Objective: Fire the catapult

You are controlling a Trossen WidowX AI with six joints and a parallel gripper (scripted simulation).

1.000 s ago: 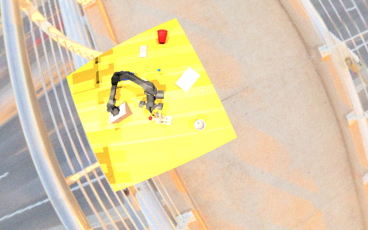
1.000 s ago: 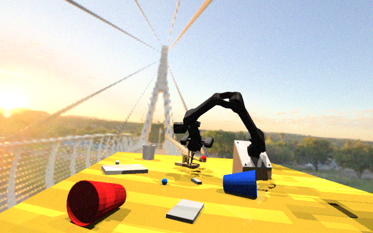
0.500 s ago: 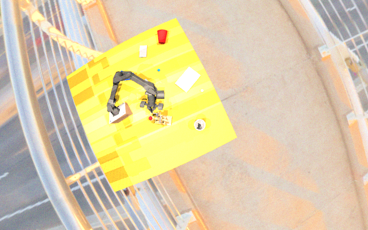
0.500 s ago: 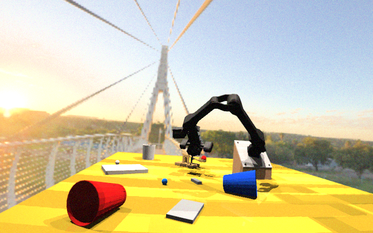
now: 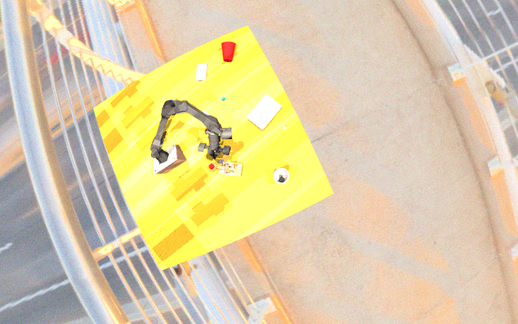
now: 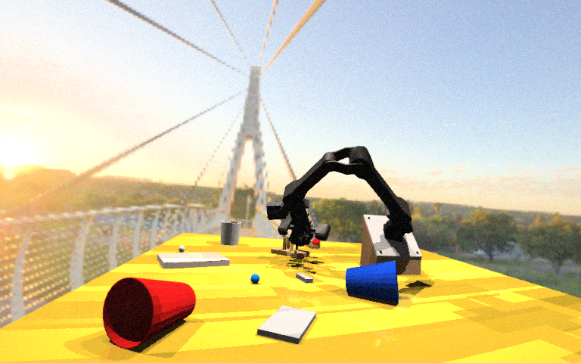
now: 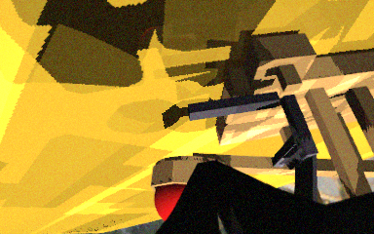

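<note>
Now: gripper tip 30 mm past the red ball and 30 mm to the left of it. The rest, counted from my gripper tip: wooden catapult: 30 mm ahead, 50 mm to the right, 10 mm below; small grey block: 40 mm ahead, 290 mm to the left, 50 mm below; blue ball: 180 mm ahead, 350 mm to the left, 50 mm below.
</note>
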